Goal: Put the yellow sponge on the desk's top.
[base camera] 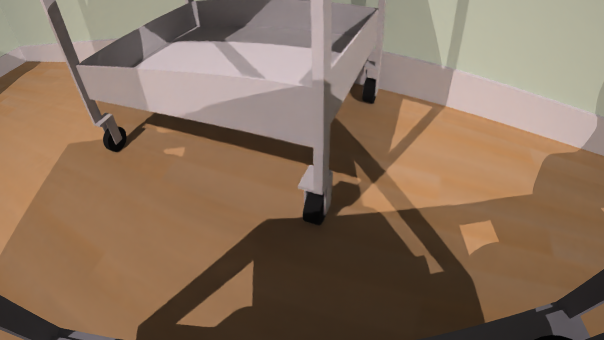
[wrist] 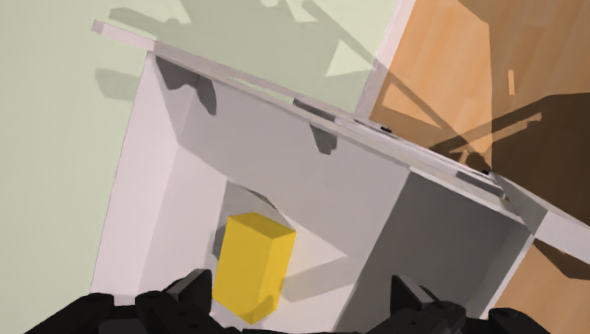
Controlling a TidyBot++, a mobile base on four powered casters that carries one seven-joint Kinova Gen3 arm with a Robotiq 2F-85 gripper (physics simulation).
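Frame: origin at the arm's base, x right, y ahead, z up, level; centimetres.
Seen in the pictures: gripper, between the fingertips: (wrist: 300, 293).
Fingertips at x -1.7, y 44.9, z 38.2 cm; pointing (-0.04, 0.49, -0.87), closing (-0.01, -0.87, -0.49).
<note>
A point is followed by its place in that frame.
The yellow sponge (wrist: 251, 270) @(x -4.5, y 54.5, z 30.2 cm) is in the upper tray of a white cart (base camera: 321, 105) @(x 1.9, y 33.6, z -20.7 cm) (wrist: 142, 160) @(x 4.8, y 69.4, z 30.7 cm), seen from above in the wrist view. It is near the left fingertip, left of the middle between the fingers. My gripper (wrist: 300, 293) @(x -1.7, y 44.9, z 38.2 cm) is open over the tray, its black fingers at the bottom edge of the wrist view, with nothing held. How far the fingertips are above the sponge is hard to tell. The sponge and the gripper do not show in the base view. The desk does not show in either view.
The cart's tray walls rise around the sponge. In the base view the cart stands on black casters (base camera: 314, 207) @(x 1.3, y 34.6, z -35.5 cm) (base camera: 114, 139) @(x -35.6, y 52.6, z -36.4 cm) on the wooden floor (base camera: 200, 200) @(x -14.8, y 39.8, z -39.7 cm), near a pale green wall (base camera: 525, 45) @(x 45.2, y 58.1, z -21.2 cm) with a light baseboard (base camera: 520, 110) @(x 48.0, y 55.5, z -35.1 cm). Dark parts of the base edge the bottom corners.
</note>
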